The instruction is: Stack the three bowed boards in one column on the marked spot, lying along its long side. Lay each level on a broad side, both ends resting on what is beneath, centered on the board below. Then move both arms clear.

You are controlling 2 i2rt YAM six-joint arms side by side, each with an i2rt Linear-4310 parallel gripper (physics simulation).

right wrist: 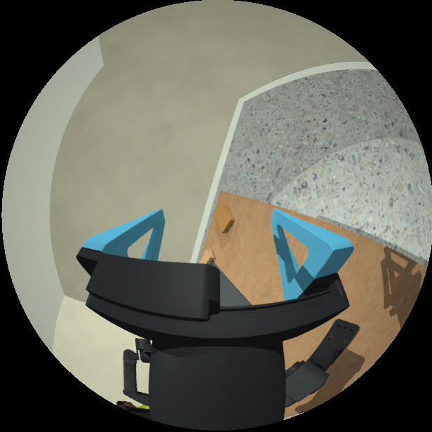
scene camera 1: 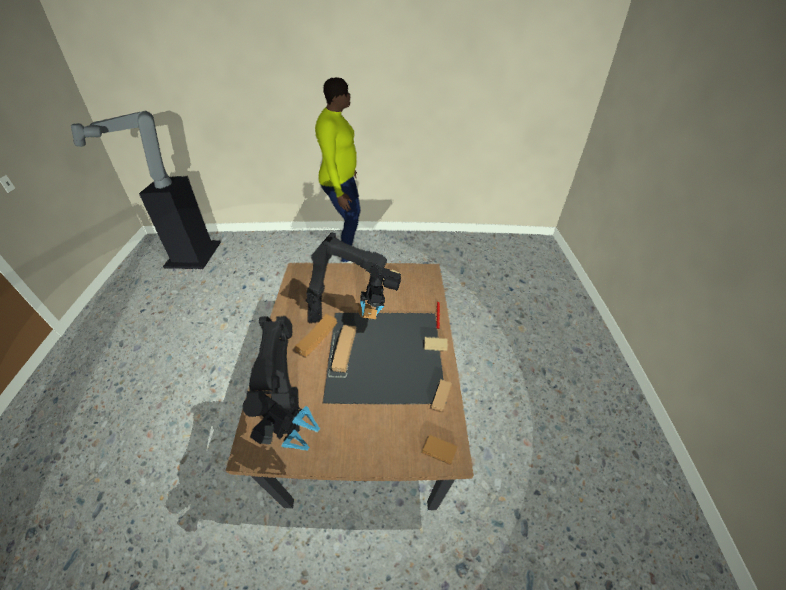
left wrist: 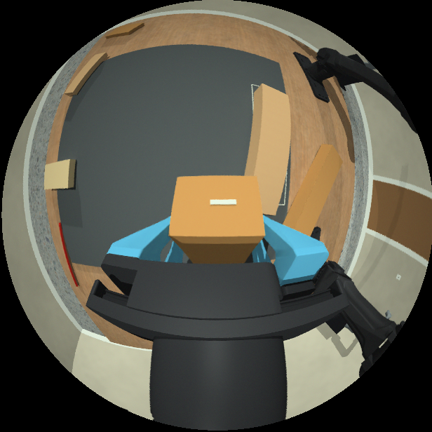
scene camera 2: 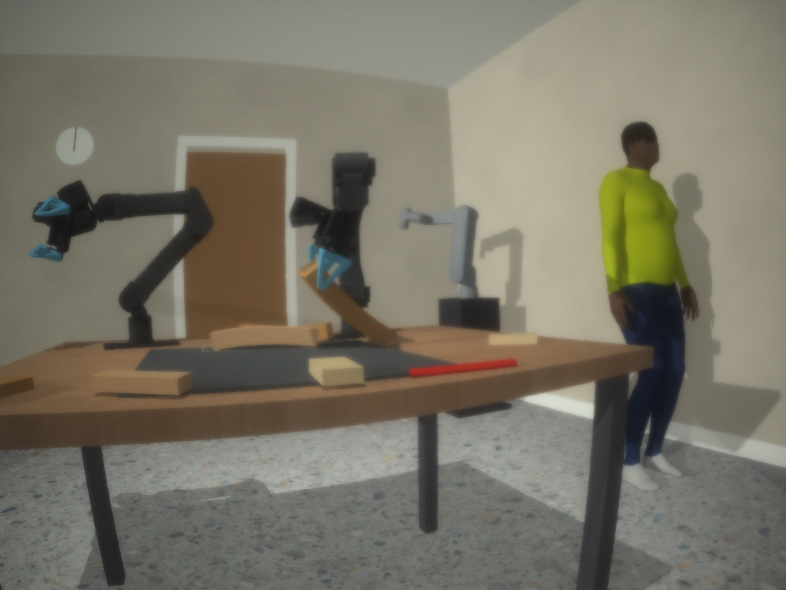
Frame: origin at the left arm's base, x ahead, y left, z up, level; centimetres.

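Seen in the pictures: left gripper, fingertip midpoint: (scene camera 1: 368,316) (scene camera 2: 316,286); right gripper, fingertip midpoint: (scene camera 1: 313,439) (scene camera 2: 32,235); left arm's base, link origin: (scene camera 1: 315,308) (scene camera 2: 353,337); right arm's base, link origin: (scene camera 1: 290,410) (scene camera 2: 141,346).
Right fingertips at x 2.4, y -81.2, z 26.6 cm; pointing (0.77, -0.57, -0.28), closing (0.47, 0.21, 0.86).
Note:
Offsets run from my right fingertips to a thing's top centre. "*": to the spot under its first point. Level surfaces: height alone.
A light bowed board @(dx +11.0, dy +51.5, dz -21.4 cm) (scene camera 1: 343,349) (scene camera 2: 263,336) (left wrist: 272,142) lies arched on a broad side over the marked outline @(* dx +6.9, dy +38.3, dz -26.0 cm) (scene camera 1: 337,376); the outline shows past its edges, so the board sits slightly off it. An orange bowed board @(dx -1.5, dy +61.0, dz -21.8 cm) (scene camera 1: 315,336) (left wrist: 313,187) lies on the table to its left in scene camera 1. My left gripper (scene camera 1: 371,309) (scene camera 2: 326,268) is shut on the third, orange bowed board (scene camera 2: 355,312) (left wrist: 200,220), holding it steeply tilted above the table; whether its low end touches is unclear. My right gripper (scene camera 1: 312,439) (scene camera 2: 65,232) (right wrist: 217,214) is open and empty, raised at the near left.
A dark mat @(dz -26.0 cm) (scene camera 1: 393,362) lies under the light board. A pale block @(dx +52.6, dy +48.5, dz -23.9 cm) (scene camera 1: 435,343) (scene camera 2: 336,374), a tan block @(dx +48.3, dy +22.2, dz -24.0 cm) (scene camera 1: 441,395) (scene camera 2: 140,382), a brown block @(dx +42.1, dy +0.4, dz -24.8 cm) (scene camera 1: 439,449) (right wrist: 225,217) and a red bar @(dx +58.6, dy +67.0, dz -25.4 cm) (scene camera 1: 438,315) (scene camera 2: 463,367) line the right side. Another pale block @(dx +39.7, dy +98.1, dz -24.7 cm) (scene camera 2: 512,339) shows in scene camera 2.

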